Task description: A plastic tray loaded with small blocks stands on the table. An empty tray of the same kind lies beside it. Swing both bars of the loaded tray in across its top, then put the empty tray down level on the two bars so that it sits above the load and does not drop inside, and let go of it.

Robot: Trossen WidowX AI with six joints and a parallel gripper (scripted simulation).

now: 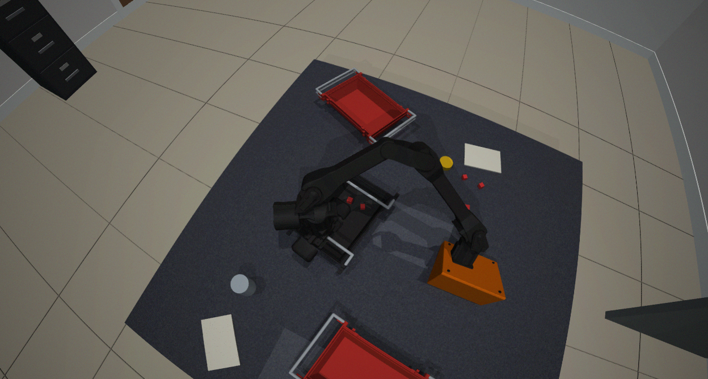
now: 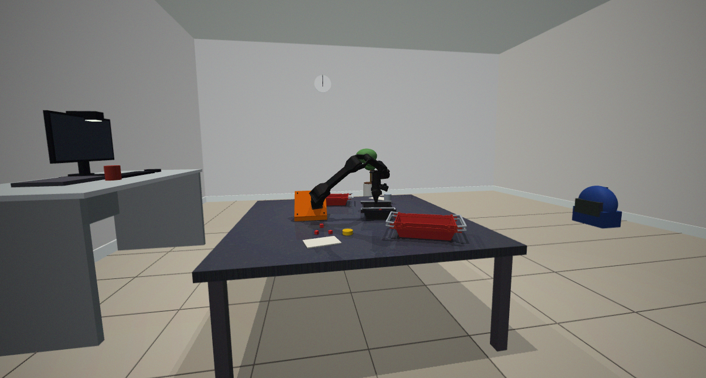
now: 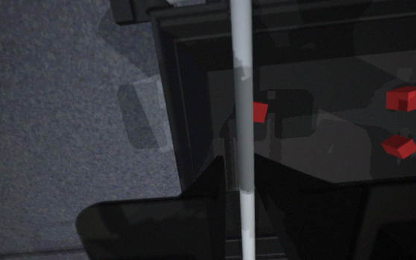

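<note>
Now: the red tray 33 cm to the left of my gripper tip, 25 cm behind it and 1 cm below it. Also, from my gripper tip: yellow disc (42 cm to the right, 29 cm behind, 4 cm below); then grey cylinder (22 cm to the left, 17 cm ahead, 2 cm below).
</note>
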